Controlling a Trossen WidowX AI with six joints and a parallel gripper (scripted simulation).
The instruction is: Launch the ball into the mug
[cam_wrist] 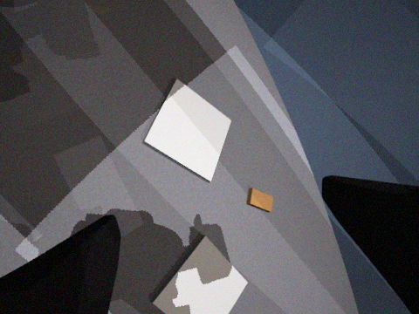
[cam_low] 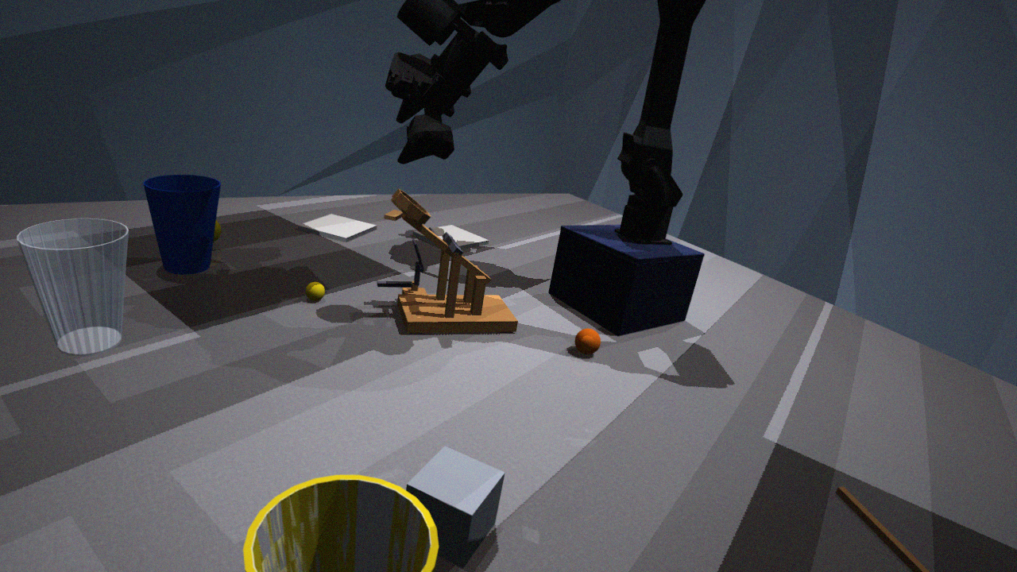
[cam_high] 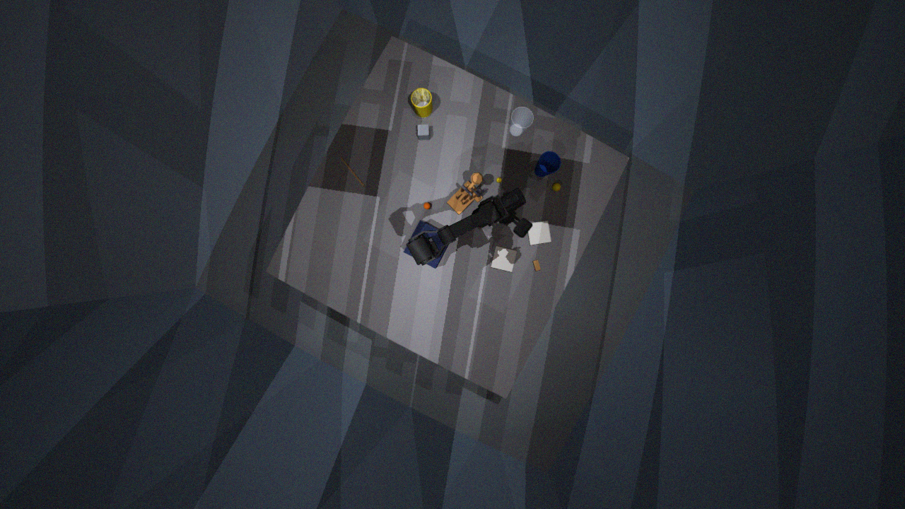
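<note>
My gripper tip is now 22 cm to the right of the wooden catapult and 11 cm above it. Also, from my gripper tip: blue cup (30 cm ahead, 4 cm to the left, 15 cm below); orange ball (16 cm behind, 36 cm to the left, 17 cm below); small brown block (6 cm behind, 21 cm to the right, 18 cm below).
</note>
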